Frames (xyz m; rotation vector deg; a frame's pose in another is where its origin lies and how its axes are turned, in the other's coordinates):
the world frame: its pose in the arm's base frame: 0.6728 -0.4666 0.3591 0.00 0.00 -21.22
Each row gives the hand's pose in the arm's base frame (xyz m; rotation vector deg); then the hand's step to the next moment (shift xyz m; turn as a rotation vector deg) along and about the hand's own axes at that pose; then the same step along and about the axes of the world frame.
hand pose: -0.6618 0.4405 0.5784 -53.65 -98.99 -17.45
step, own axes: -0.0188 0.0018 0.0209 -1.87 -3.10 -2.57
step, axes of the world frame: -0.0128 0.0014 -0.0251 1.36 -4.23 0.04
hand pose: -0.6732 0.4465 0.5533 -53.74 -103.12 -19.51
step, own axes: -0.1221 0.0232 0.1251 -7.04 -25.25 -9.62
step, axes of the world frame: -0.0568 0.0193 -0.1658 -0.96 -27.77 2.70
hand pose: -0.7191 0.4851 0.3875 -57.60 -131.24 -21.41
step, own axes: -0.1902 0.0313 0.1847 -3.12 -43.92 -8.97
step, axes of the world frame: 0.0445 0.0171 -0.2627 -12.40 -42.97 4.38
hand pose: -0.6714 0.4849 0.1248 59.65 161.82 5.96
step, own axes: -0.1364 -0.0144 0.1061 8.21 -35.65 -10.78
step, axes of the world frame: 0.1369 -0.0515 -0.0932 -20.58 -31.55 5.97
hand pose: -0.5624 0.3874 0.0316 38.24 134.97 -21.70
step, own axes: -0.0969 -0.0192 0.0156 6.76 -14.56 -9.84
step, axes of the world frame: 0.0779 -0.0317 0.0541 -14.38 -11.39 4.24
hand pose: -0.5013 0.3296 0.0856 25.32 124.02 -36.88
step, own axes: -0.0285 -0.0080 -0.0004 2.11 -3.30 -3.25
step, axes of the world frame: 0.0153 -0.0036 0.0251 -4.40 -2.33 1.05
